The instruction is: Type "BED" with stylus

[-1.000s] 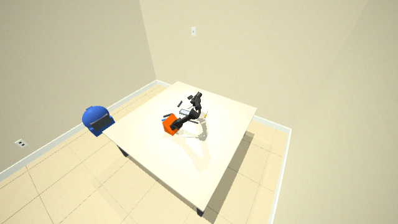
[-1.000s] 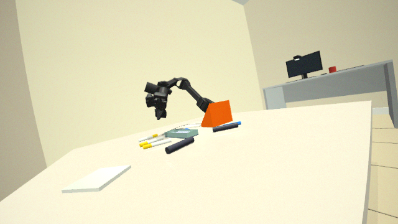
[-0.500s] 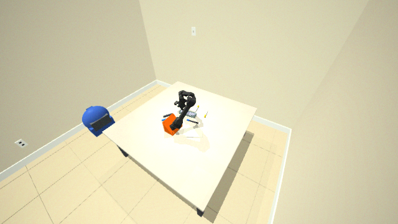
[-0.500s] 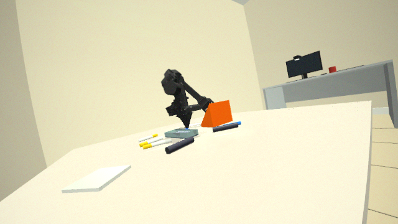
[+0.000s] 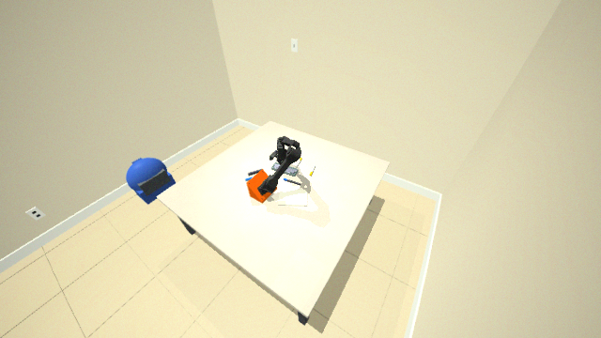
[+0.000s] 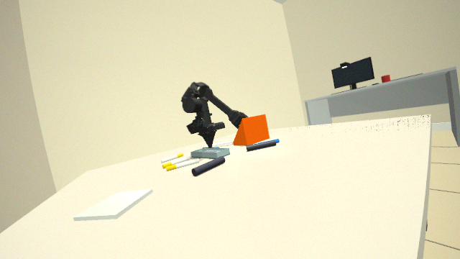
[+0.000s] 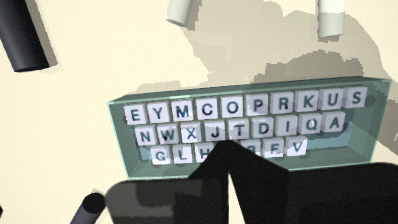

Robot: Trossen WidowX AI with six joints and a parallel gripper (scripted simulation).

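Right now the blue stylus is 20 cm behind my gripper tip, 10 cm to the left of it and 3 cm below it. From my gripper tip the other things lie so: stylus tip: 17 cm behind, 9 cm to the left, 3 cm below; white flat pad: 32 cm ahead, 23 cm to the left, 3 cm below.
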